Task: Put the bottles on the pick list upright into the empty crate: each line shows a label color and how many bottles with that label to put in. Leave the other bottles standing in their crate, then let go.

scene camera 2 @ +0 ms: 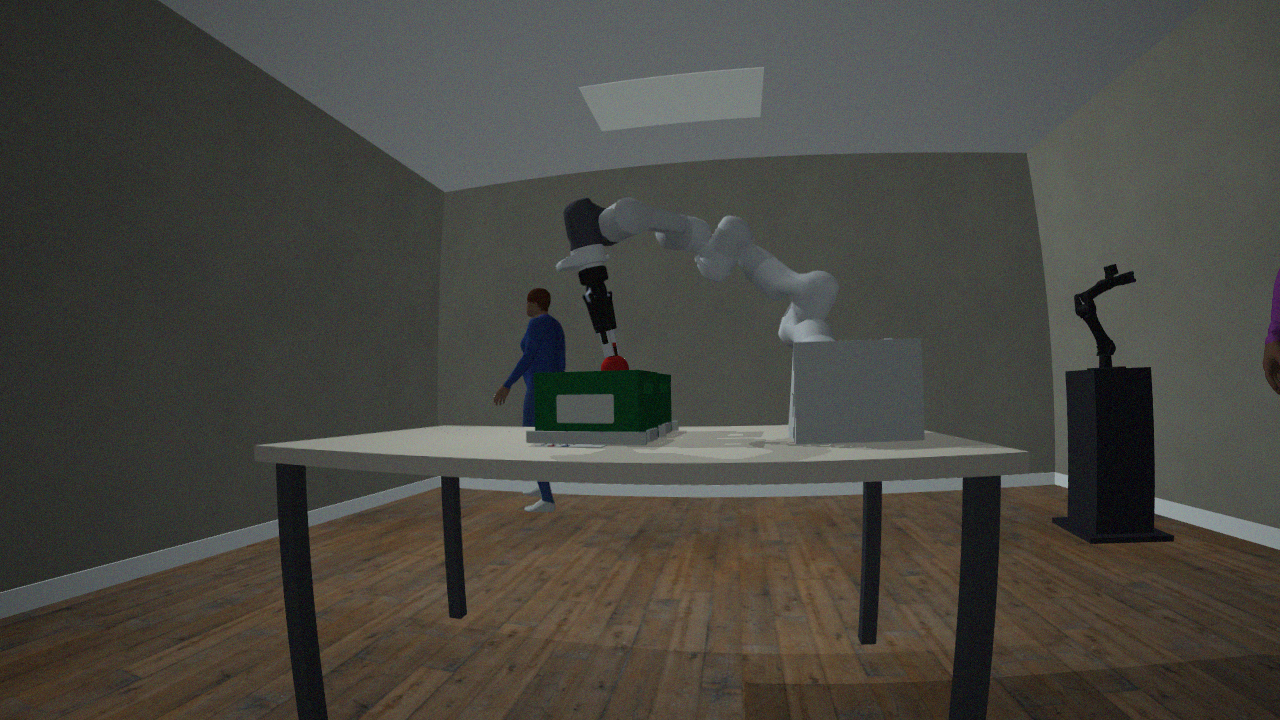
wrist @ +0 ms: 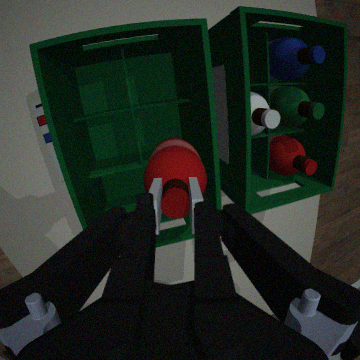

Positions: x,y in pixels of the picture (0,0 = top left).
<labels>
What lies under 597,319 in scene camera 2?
My gripper.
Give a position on a red bottle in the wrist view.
286,155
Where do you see a green bottle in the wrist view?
At 293,105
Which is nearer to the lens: the blue bottle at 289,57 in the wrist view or the red bottle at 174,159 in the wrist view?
The red bottle.
</labels>
